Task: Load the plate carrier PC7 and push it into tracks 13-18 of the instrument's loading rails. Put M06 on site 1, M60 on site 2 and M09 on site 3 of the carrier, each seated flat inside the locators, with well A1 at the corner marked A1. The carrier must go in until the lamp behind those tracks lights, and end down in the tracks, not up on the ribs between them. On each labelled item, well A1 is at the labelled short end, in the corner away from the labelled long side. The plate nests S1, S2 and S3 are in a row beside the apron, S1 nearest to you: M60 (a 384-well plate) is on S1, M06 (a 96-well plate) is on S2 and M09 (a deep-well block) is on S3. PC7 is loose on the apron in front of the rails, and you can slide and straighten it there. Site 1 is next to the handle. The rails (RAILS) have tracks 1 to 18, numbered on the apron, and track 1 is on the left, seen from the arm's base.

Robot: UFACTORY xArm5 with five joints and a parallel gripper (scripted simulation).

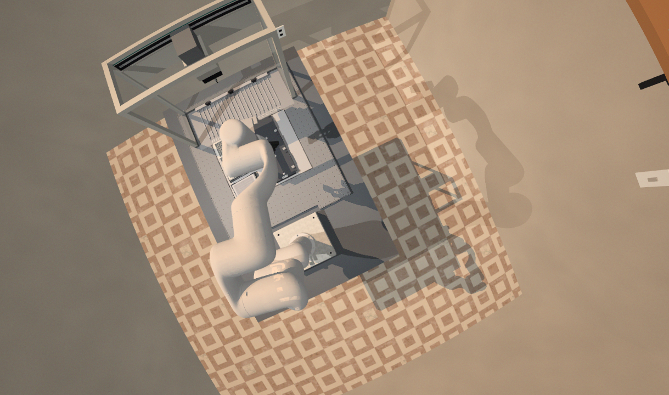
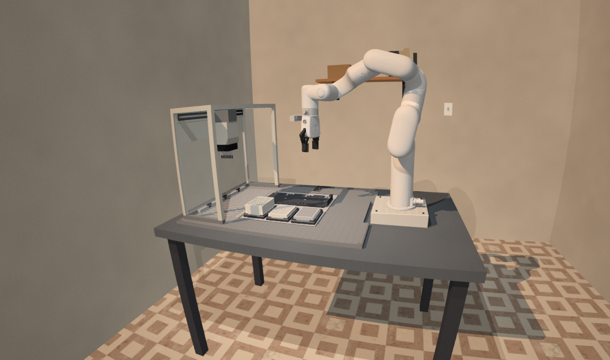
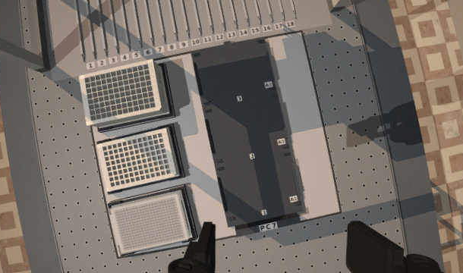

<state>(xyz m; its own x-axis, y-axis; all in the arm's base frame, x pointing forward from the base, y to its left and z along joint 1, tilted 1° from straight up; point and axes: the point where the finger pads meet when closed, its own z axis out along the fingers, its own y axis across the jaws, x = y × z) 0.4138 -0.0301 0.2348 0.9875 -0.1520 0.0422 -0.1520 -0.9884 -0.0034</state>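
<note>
Now: the deep-well block M09 23 cm below my hand, 19 cm to the left of it and 17 cm ahead of it. Also, from my hand: plate carrier PC7: 25 cm below, 8 cm ahead, 1 cm to the right; white plate: 25 cm below, 18 cm to the left, 6 cm ahead; plate nest S1: 26 cm below, 18 cm to the left, 5 cm behind.
</note>
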